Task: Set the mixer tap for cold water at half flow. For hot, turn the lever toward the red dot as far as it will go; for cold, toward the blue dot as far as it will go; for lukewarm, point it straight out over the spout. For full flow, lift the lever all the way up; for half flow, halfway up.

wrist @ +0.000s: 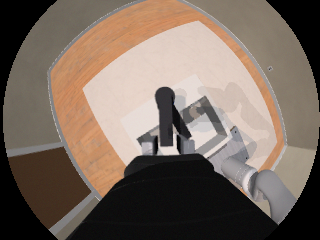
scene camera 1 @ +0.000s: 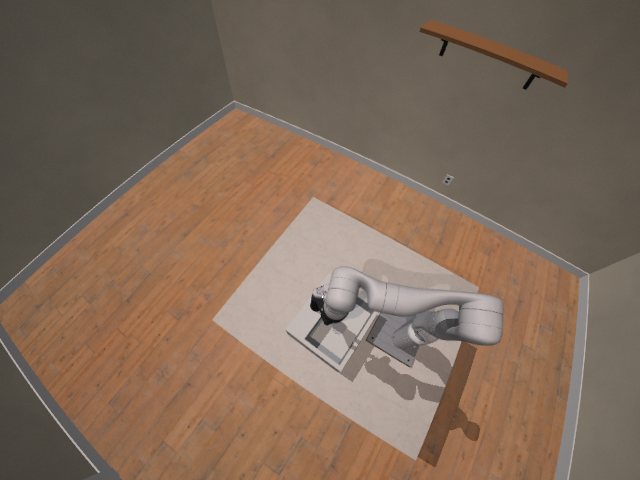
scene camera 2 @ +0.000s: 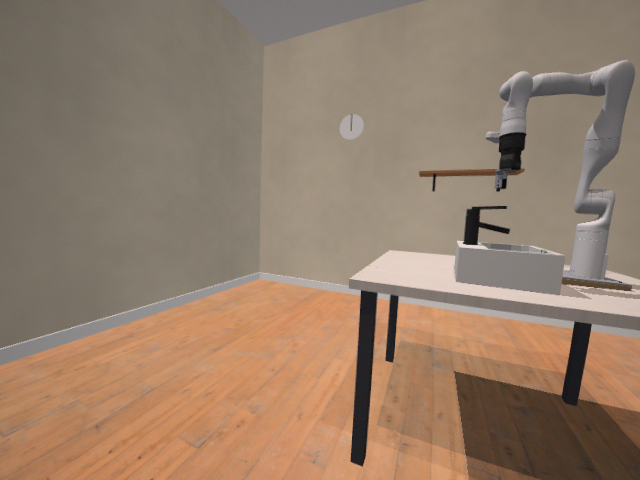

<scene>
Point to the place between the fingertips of the gripper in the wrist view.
At 167, 142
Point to a black mixer tap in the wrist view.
178, 122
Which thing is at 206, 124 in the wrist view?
A white sink basin.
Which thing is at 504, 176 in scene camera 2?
The gripper.
</scene>
